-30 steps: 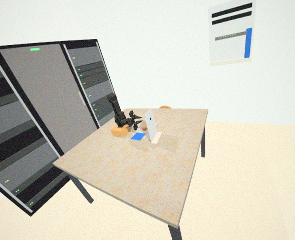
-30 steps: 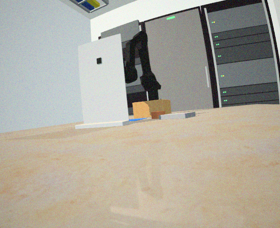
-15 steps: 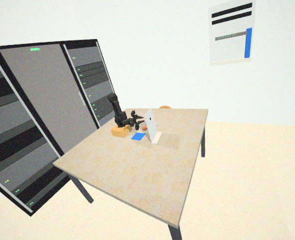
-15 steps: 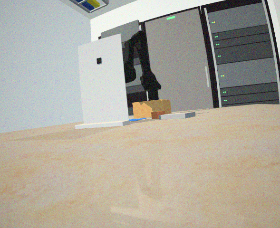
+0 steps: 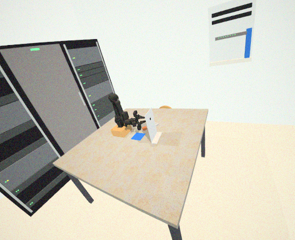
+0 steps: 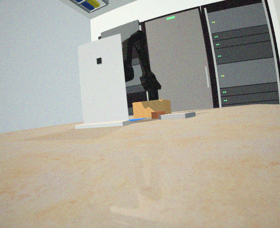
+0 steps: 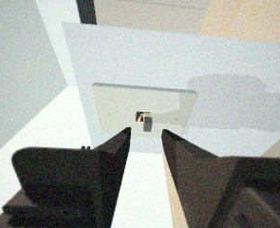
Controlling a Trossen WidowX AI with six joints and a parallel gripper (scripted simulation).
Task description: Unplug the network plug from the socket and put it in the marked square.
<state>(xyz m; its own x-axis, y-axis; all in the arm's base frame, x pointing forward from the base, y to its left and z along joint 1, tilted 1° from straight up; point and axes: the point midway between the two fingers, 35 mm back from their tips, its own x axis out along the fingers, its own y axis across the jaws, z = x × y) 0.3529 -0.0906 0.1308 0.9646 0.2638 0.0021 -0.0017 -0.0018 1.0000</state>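
My gripper tip is 30 mm short of the network plug. Round my gripper tip: blue marked square: 210 mm below, 150 mm behind, 10 mm to the left; white upright panel: 80 mm below, 50 mm ahead; flat grey slab: 230 mm to the left, 210 mm below, 50 mm behind.
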